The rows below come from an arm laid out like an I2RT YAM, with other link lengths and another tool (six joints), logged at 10 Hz.
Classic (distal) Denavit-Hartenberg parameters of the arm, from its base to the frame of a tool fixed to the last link. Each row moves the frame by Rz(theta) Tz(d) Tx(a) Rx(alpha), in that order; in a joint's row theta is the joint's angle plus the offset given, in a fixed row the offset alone. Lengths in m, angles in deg.
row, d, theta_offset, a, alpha
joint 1, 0.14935, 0, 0.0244, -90
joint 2, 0, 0, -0.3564, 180
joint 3, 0, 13.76, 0.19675, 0
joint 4, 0.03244, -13.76, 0.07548, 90
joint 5, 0.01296, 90, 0, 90
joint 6, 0.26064, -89.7, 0.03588, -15.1
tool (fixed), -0.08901, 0, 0, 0
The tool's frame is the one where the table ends.
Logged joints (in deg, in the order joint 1, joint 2, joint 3, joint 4, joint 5, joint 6), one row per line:
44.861 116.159 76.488 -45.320 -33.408 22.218
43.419 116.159 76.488 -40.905 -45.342 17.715
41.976 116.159 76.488 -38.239 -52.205 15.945
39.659 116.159 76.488 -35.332 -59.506 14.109
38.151 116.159 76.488 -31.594 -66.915 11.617
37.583 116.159 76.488 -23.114 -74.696 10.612
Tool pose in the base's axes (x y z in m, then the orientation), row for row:
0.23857 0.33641 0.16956 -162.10 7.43 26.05
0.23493 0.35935 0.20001 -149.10 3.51 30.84
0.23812 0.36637 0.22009 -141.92 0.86 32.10
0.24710 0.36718 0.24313 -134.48 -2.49 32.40
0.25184 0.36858 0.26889 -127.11 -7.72 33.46
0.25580 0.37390 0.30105 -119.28 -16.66 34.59
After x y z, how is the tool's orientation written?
As angles about the fixed x, y, z axes (roll, pitch, yaw), in degrees.
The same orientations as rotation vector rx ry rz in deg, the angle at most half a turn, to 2 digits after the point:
-159.64 -35.21 16.14
-145.31 -38.76 15.49
-137.47 -39.16 14.67
-129.37 -38.87 12.99
-120.36 -40.63 9.97
-109.24 -44.57 4.04

